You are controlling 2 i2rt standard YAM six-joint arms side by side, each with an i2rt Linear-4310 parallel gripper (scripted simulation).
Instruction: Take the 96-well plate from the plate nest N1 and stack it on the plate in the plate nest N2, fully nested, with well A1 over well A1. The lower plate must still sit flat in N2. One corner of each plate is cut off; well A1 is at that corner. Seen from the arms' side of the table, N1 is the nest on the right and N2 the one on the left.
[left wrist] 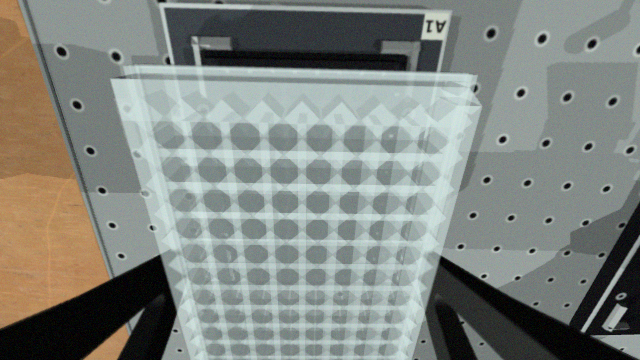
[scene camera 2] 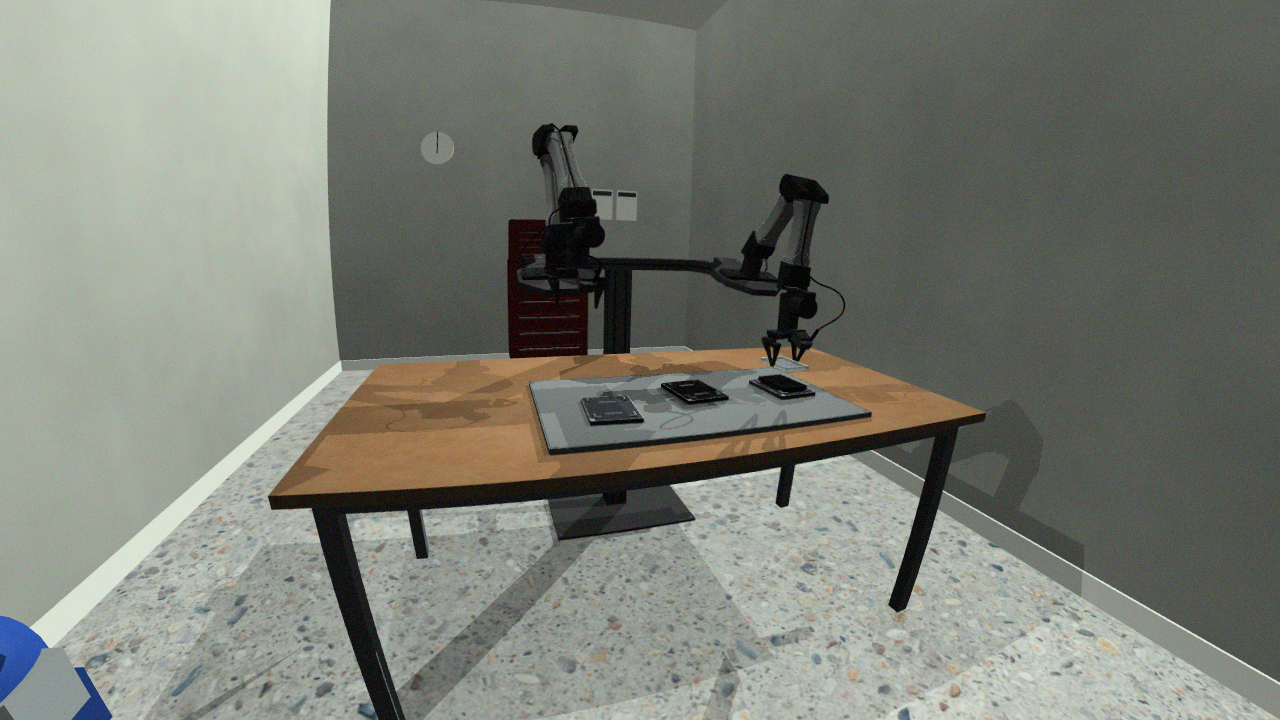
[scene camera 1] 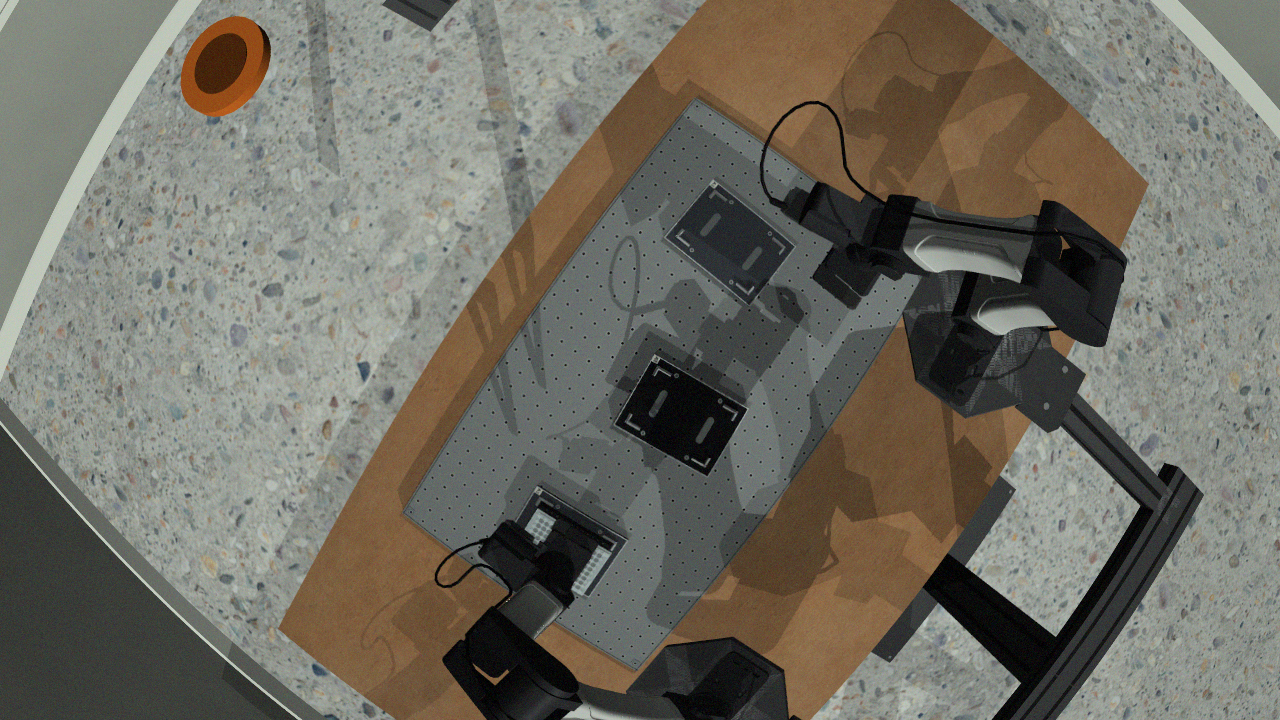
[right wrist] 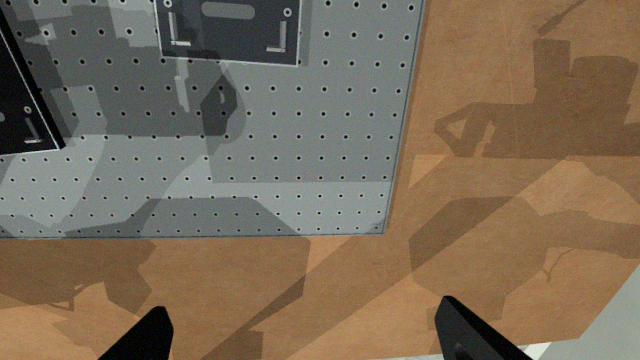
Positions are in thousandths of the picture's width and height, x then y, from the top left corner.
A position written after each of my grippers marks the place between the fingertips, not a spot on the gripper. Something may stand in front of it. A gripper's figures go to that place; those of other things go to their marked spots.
Scene:
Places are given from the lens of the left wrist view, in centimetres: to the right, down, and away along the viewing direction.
my left gripper (left wrist: 474,732): -1, 3, 10
clear 96-well plate (left wrist: 520,421): 0, -1, 7

